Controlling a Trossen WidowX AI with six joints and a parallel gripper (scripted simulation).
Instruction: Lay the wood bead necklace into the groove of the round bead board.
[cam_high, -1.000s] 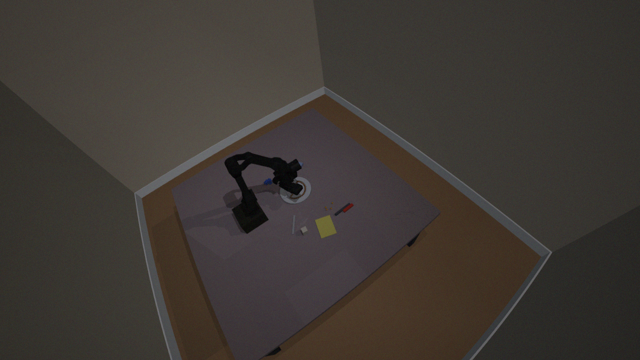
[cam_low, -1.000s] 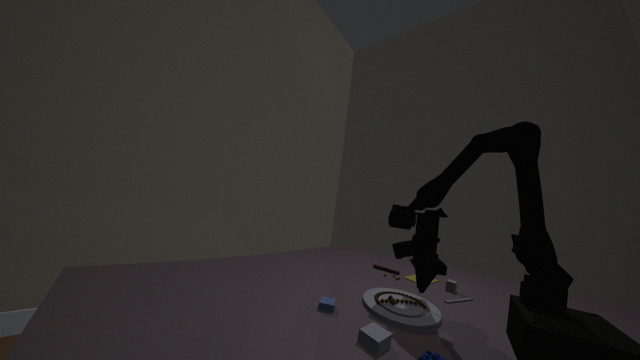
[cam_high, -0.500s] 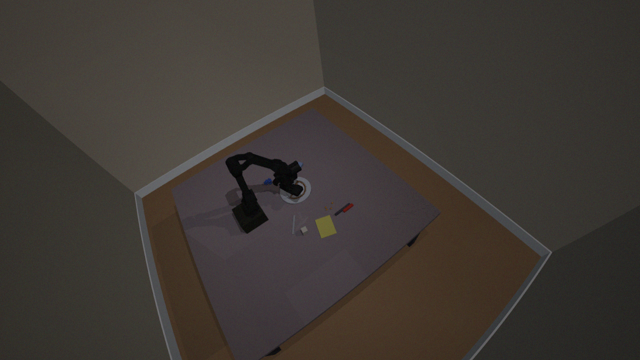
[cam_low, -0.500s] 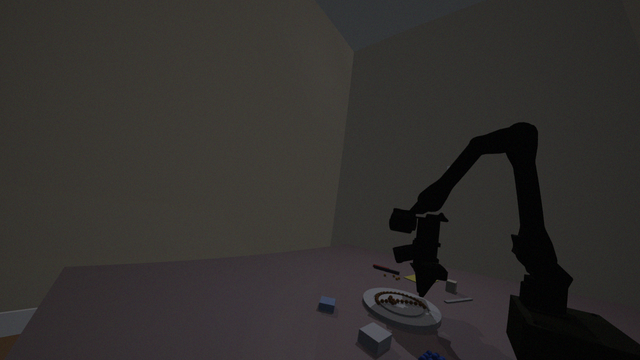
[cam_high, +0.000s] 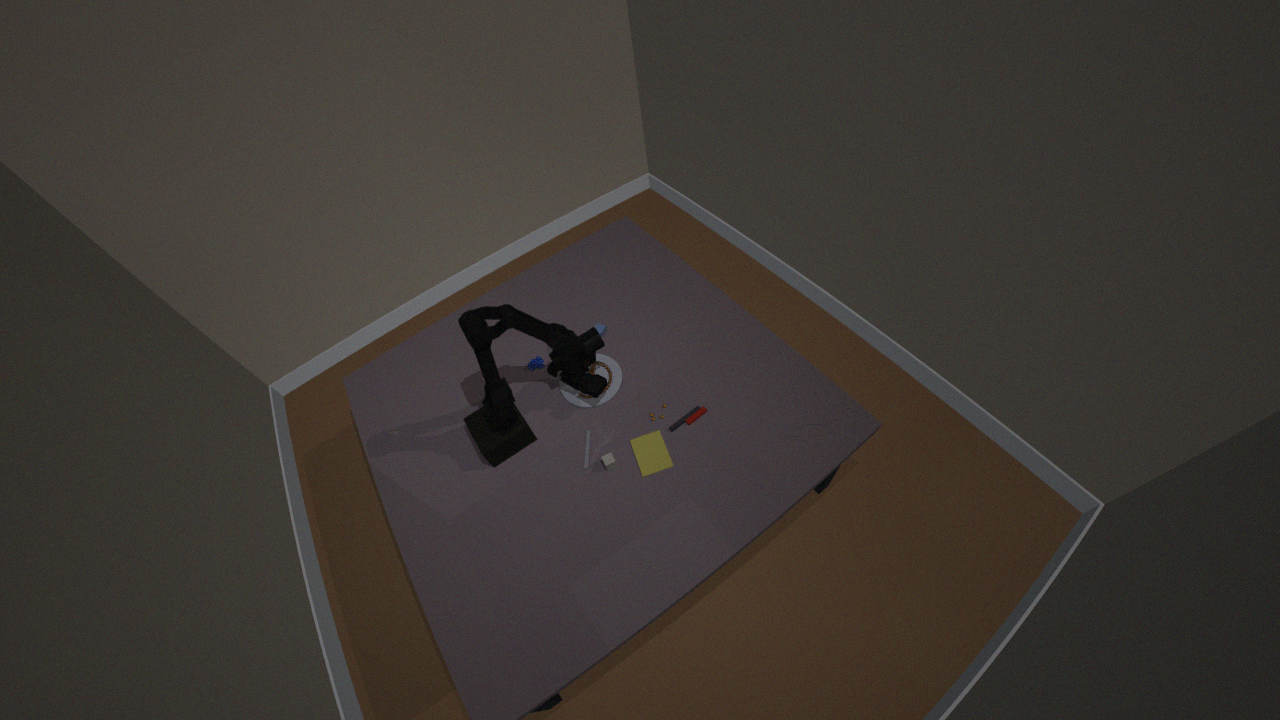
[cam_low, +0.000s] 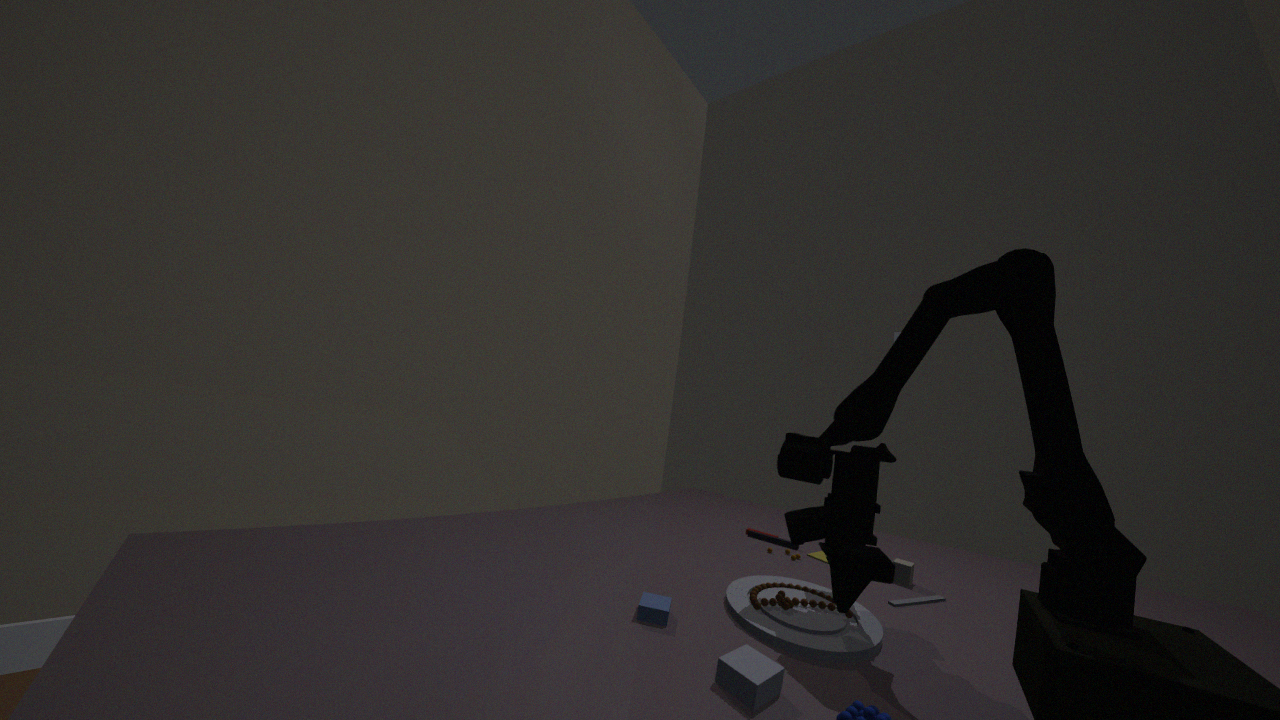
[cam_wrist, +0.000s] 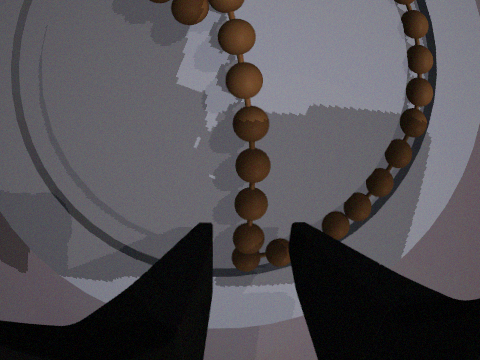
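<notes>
My gripper tip is now 5 cm short of the round bead board, 2 cm to the right of it and 1 cm above it. Round my gripper tip: grey block: 21 cm to the left, 6 cm ahead, 1 cm below; then blue block: 19 cm ahead, 16 cm to the left, 1 cm below; then thin stick: 16 cm to the right, 11 cm behind, 2 cm below.
</notes>
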